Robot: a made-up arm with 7 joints.
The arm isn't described. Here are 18 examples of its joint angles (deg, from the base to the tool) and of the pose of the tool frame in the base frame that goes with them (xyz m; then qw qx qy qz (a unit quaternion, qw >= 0)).
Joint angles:
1: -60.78 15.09 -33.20 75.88 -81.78 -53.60 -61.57
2: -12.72 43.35 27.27 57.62 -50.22 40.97 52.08
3: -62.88 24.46 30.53 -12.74 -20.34 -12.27 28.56
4: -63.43 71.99 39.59 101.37 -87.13 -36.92 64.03
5: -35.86 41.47 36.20 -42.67 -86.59 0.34 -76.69
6: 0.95 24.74 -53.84 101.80 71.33 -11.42 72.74
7: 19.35 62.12 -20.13 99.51 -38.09 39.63 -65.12
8: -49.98 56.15 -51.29 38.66 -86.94 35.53 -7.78
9: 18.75 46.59 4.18 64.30 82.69 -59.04 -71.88
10: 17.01 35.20 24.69 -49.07 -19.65 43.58 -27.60
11: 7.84 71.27 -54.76 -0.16 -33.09 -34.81 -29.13
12: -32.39 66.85 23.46 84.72 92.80 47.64 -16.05
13: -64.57 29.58 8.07 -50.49 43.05 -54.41 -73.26
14: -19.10 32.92 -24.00 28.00 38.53 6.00 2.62
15: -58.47 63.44 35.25 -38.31 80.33 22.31 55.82
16: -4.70 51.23 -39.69 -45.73 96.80 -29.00 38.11
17: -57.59 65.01 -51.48 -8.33 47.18 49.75 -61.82
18: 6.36 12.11 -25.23 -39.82 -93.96 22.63 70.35
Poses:
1: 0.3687 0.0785 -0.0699 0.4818 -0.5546 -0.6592 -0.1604
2: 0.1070 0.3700 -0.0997 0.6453 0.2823 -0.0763 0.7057
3: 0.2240 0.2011 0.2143 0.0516 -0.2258 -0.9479 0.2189
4: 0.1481 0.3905 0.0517 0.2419 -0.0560 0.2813 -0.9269
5: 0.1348 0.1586 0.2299 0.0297 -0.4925 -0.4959 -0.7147
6: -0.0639 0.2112 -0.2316 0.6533 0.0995 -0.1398 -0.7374
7: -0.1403 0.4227 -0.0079 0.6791 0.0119 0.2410 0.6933
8: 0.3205 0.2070 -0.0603 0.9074 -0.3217 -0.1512 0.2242
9: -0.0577 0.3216 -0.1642 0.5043 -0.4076 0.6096 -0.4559
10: 0.1498 0.1815 0.0544 0.8802 -0.2290 -0.4015 -0.1077
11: 0.0914 0.1706 -0.1392 0.7910 -0.5121 -0.1181 -0.3133
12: 0.1448 0.4435 0.0505 0.7046 0.6218 0.3191 0.1228
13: 0.1091 0.0315 0.2108 0.0345 0.5564 -0.4437 -0.7017
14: 0.2610 0.1303 -0.1330 0.8365 0.1555 -0.3236 -0.4139
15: 0.0637 0.1252 0.2736 0.4615 -0.6667 0.5580 -0.1766
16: 0.0945 0.0221 0.0118 0.0147 -0.0066 0.7313 0.6819
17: 0.3076 0.0749 0.0823 0.8243 0.3419 -0.0839 -0.4434
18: 0.1392 0.0201 -0.0493 0.7528 -0.4343 -0.0560 0.4914
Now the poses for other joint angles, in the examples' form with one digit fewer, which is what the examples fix.
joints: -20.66 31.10 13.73 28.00 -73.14 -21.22 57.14
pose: 0.222 0.263 -0.084 0.355 -0.019 -0.529 0.771
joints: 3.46 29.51 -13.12 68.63 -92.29 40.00 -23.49
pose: -0.020 0.237 -0.262 0.561 -0.353 0.035 0.748
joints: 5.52 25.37 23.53 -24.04 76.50 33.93 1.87
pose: 0.168 0.206 0.031 0.663 0.637 -0.379 -0.105
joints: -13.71 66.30 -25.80 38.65 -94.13 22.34 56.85
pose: 0.179 0.334 -0.065 0.735 0.278 -0.217 0.579
